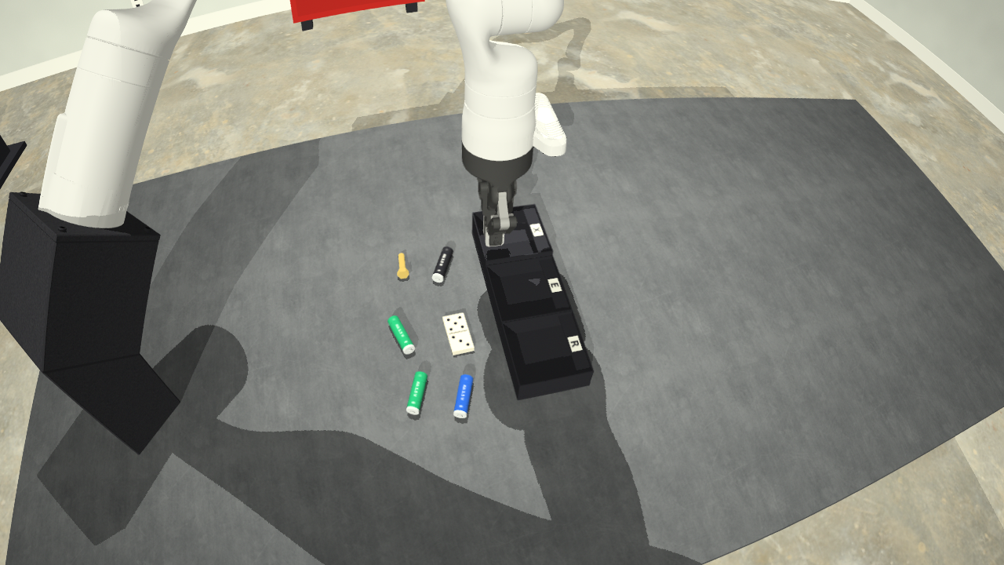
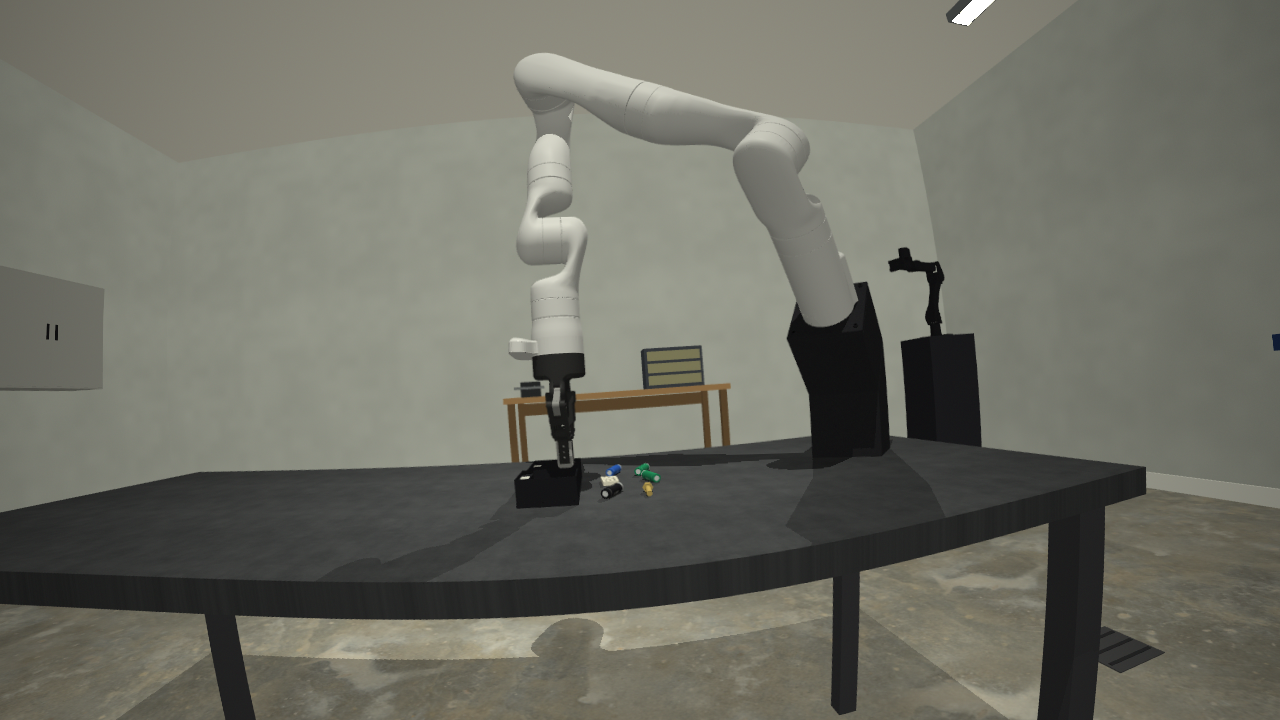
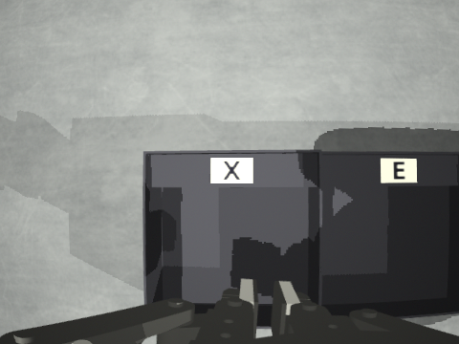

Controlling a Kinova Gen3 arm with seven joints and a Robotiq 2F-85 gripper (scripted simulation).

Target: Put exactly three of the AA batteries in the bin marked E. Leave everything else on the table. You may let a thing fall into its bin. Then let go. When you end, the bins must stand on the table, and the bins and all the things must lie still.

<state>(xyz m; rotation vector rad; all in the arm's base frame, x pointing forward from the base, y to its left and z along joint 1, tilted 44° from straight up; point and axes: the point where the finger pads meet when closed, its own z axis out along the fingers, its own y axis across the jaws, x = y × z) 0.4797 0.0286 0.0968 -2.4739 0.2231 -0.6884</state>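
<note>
Now: the blue AA battery 19 cm to the right of my hand, 6 cm below it and 6 cm behind it. Also, from my hand: small yellow piece 11 cm behind, 6 cm below; then black bin marked E 7 cm to the right, 4 cm below, 3 cm ahead; then black AA battery 6 cm below, 6 cm behind.
</note>
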